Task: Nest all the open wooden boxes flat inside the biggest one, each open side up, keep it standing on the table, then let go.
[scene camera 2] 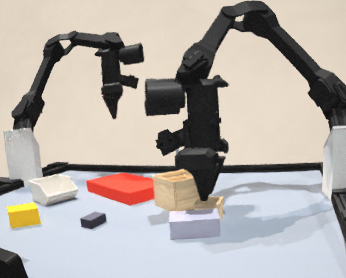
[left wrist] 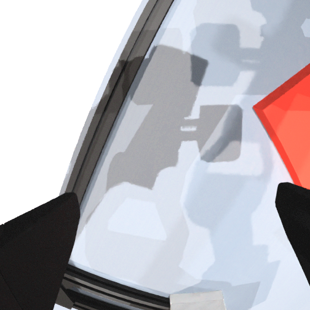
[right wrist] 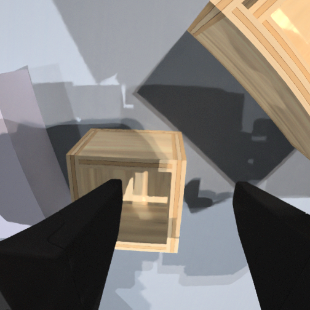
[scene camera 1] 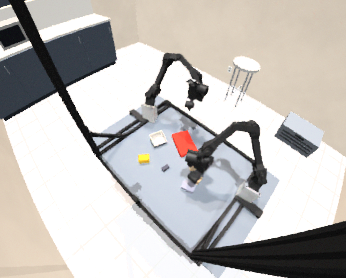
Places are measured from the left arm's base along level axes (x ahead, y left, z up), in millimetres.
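Where they show: left gripper, fingertip midpoint: (scene camera 2: 114,118); right gripper, fingertip midpoint: (scene camera 2: 206,197) (scene camera 1: 198,175); left arm's base, link origin: (scene camera 2: 21,137) (scene camera 1: 149,105); right arm's base, link origin: (scene camera 1: 253,187).
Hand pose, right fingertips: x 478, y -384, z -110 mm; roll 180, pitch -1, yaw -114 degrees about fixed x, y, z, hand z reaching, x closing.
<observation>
Each offset is from my right fingertips to the centre of the thing.
The biggest wooden box {dy +82, dx -37, dz -3 mm} (scene camera 2: 172,195) (right wrist: 250,70) stands open side up at the upper right of the right wrist view; an inner wooden rim shows inside it. A small wooden box {dy -23, dx -1, dz -17 mm} (scene camera 2: 217,205) (right wrist: 132,144) stands open side up beside it, partly hidden in scene camera 2. My right gripper (scene camera 1: 193,179) (scene camera 2: 204,198) (right wrist: 178,191) is partly open, low at the small box. In the right wrist view one finger overlaps the box's opening and its right wall shows between the fingers. My left gripper (scene camera 1: 189,105) (scene camera 2: 114,116) (left wrist: 179,200) is open and empty, high above the table.
A lavender block {dy -85, dx -40, dz -19 mm} (scene camera 1: 188,186) (scene camera 2: 194,224) (right wrist: 27,145) lies close beside the small box. A red tray-like block {dy +223, dx -150, dz -21 mm} (scene camera 1: 184,143) (scene camera 2: 121,188) (left wrist: 292,125), white dish {dy +190, dx -337, dz -10 mm} (scene camera 1: 158,139) (scene camera 2: 54,191), yellow block {dy +11, dx -373, dz -18 mm} (scene camera 1: 144,158) (scene camera 2: 24,215) and dark block {dy -3, dx -217, dz -26 mm} (scene camera 1: 165,168) (scene camera 2: 93,220) also lie on the table.
</observation>
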